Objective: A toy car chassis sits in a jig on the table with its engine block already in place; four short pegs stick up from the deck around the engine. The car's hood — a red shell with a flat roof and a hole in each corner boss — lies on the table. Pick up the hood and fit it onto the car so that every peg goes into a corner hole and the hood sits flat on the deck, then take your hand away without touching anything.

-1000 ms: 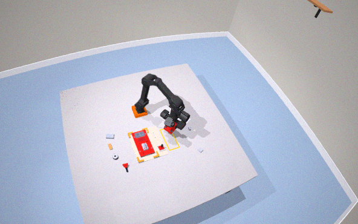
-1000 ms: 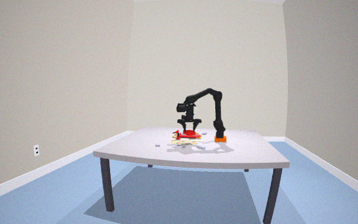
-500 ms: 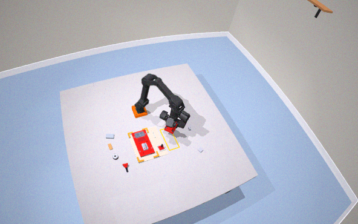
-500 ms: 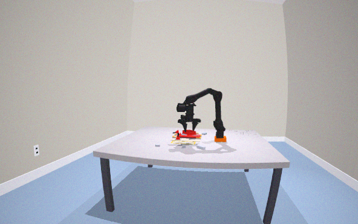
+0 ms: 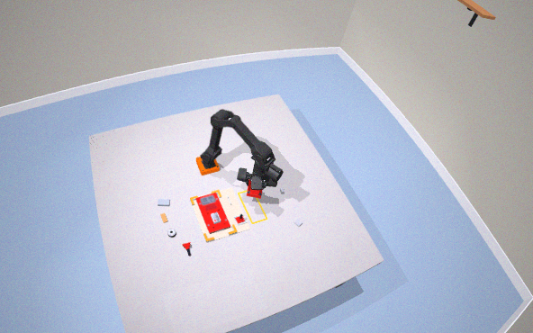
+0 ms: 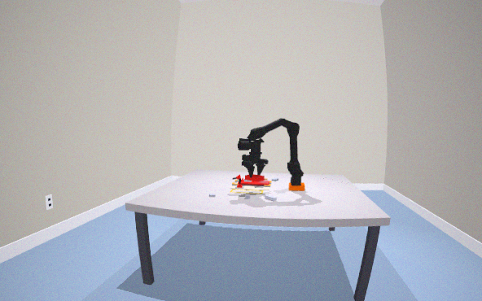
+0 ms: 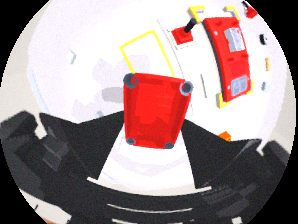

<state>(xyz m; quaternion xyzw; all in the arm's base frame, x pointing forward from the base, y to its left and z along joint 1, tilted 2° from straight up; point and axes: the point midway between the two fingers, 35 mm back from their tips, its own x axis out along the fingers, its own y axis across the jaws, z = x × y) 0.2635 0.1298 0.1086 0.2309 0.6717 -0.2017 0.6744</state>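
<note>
Now: the red hood 10 mm below my gripper tip. Round my gripper tip: cream jig board: 210 mm to the right, 80 mm below, 30 mm ahead; then wheel: 460 mm to the right, 90 mm below, 30 mm ahead; then black stem: 120 mm to the right, 90 mm ahead, 60 mm below.
</note>
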